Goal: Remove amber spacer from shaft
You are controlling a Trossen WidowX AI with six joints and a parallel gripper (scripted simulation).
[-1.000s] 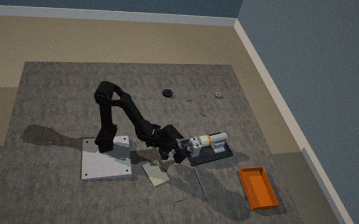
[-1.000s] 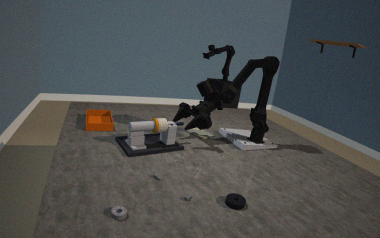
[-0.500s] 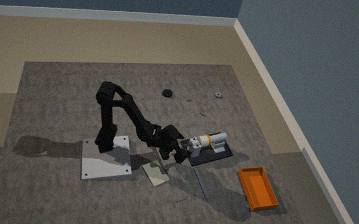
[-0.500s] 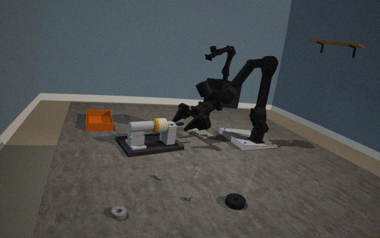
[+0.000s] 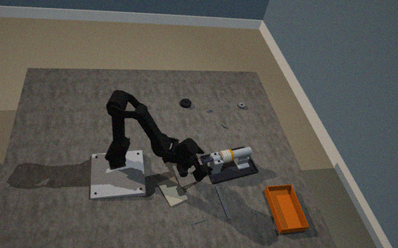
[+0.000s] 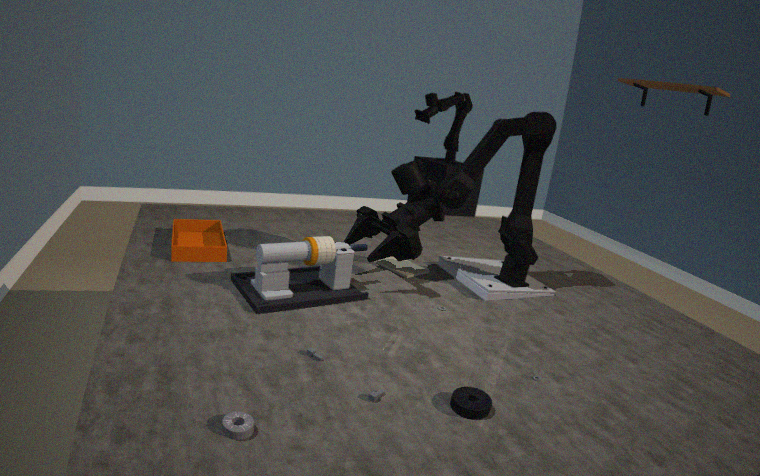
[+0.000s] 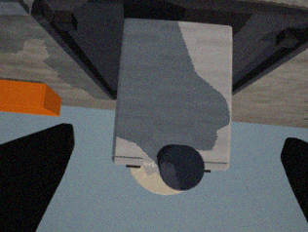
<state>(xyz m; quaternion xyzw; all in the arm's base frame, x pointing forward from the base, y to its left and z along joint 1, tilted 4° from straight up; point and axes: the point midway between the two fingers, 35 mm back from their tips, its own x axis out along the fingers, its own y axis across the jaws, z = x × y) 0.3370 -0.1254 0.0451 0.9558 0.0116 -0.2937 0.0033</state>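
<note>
The dark shaft lies 80 mm ahead of my gripper tip and 10 mm above it. From my gripper tip the other things lie so: amber spacer (100 mm ahead, 10 mm above); then pale card (170 mm behind, 60 mm to the right, 70 mm below); then thin bar (10 mm ahead, 170 mm to the right, 70 mm below).
</note>
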